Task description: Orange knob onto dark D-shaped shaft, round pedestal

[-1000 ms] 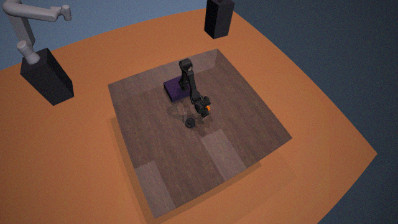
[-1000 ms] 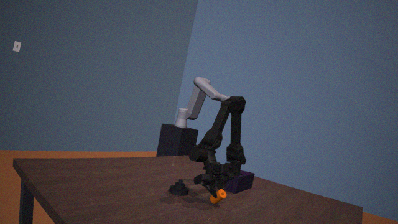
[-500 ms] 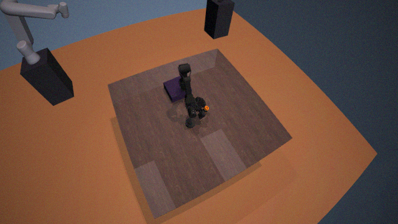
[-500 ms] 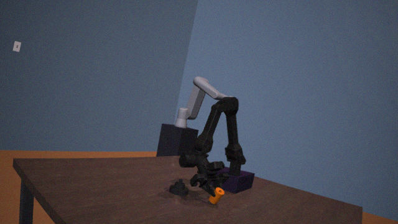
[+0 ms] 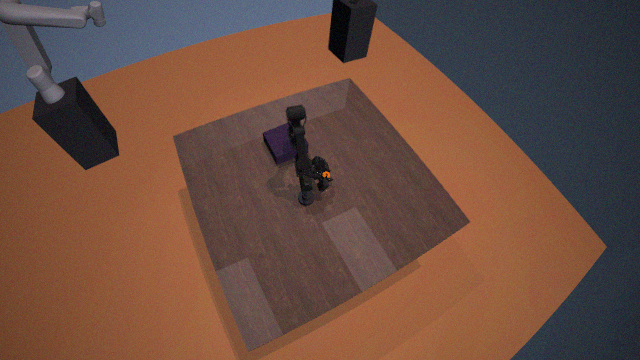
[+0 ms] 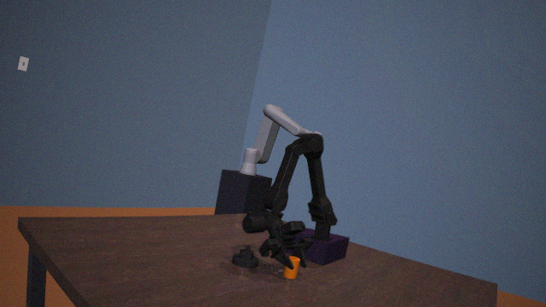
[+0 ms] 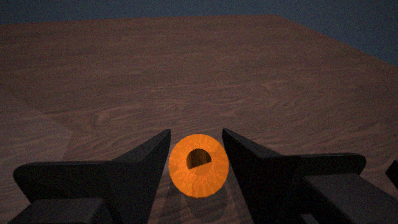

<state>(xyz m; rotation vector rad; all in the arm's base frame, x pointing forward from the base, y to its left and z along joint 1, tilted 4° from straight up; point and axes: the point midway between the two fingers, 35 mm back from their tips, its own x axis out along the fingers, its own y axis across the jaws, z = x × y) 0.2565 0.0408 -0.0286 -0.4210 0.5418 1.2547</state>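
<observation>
Now: the orange knob 30 mm to the right of my gripper tip, 10 mm below it and 10 mm behind it. From my gripper tip the other things lie so: pedestal: 170 mm to the right, 40 mm ahead, 10 mm below.
</observation>
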